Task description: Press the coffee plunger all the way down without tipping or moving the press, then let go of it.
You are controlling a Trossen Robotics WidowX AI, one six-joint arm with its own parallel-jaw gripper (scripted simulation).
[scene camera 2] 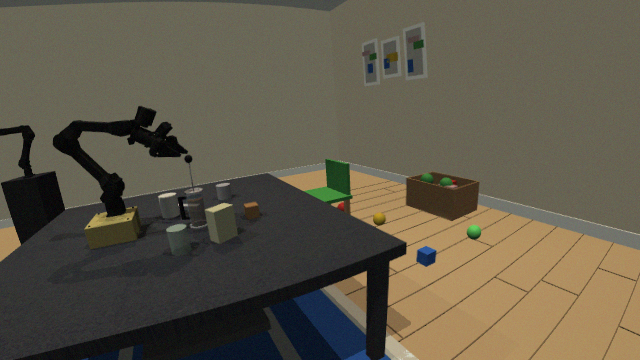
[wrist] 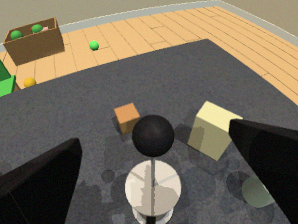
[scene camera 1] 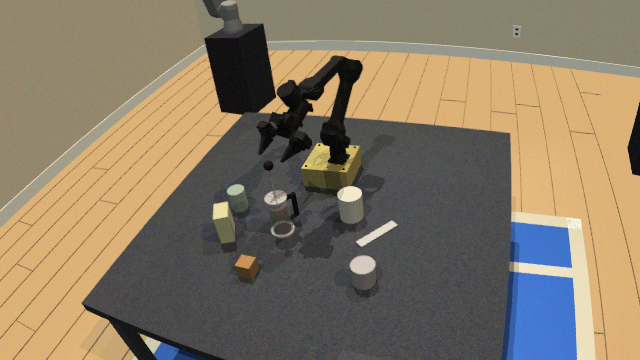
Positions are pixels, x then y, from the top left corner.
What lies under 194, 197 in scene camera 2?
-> A glass coffee press.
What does my gripper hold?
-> Nothing.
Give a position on a grey cylinder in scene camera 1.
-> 362, 269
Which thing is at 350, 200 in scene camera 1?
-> A white cylinder.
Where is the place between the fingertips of my gripper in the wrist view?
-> At 157, 135
